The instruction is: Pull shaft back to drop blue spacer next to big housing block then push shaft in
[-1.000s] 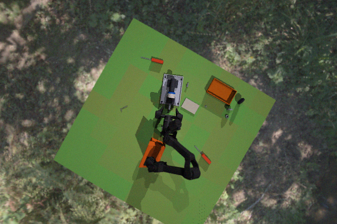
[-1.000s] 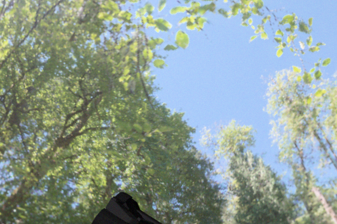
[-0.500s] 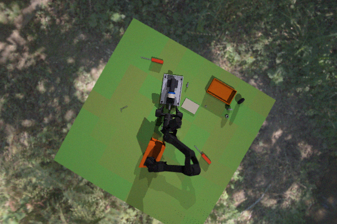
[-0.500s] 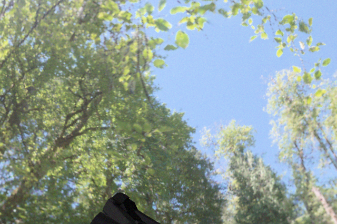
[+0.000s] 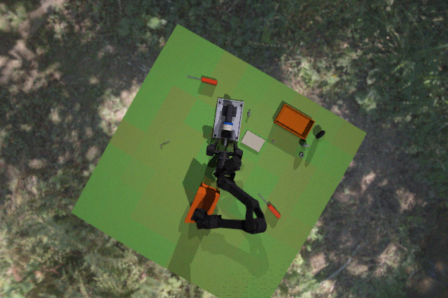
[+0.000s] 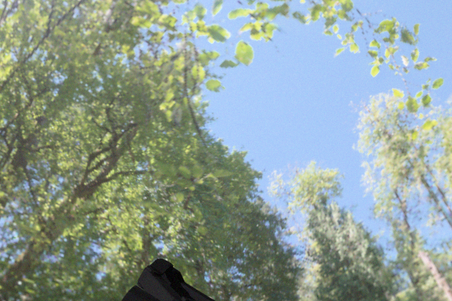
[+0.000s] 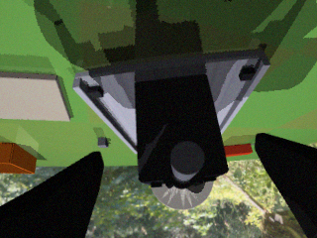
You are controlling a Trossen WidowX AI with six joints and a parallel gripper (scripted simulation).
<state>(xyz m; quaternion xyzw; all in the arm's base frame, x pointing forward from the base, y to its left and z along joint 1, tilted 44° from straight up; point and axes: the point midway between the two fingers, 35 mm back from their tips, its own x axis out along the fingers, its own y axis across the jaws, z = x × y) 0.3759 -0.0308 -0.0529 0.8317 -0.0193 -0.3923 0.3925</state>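
Now: gripper tip 60 mm short of the grey shaft, 20 mm to the right of it and 10 mm below it. The rest, counted from my gripper tip: beige plate: 150 mm to the right, 70 mm below, 60 mm ahead; then orange tray: 320 mm to the right, 260 mm ahead, 60 mm below; then blue spacer: 90 mm ahead, 30 mm to the left, 10 mm above.
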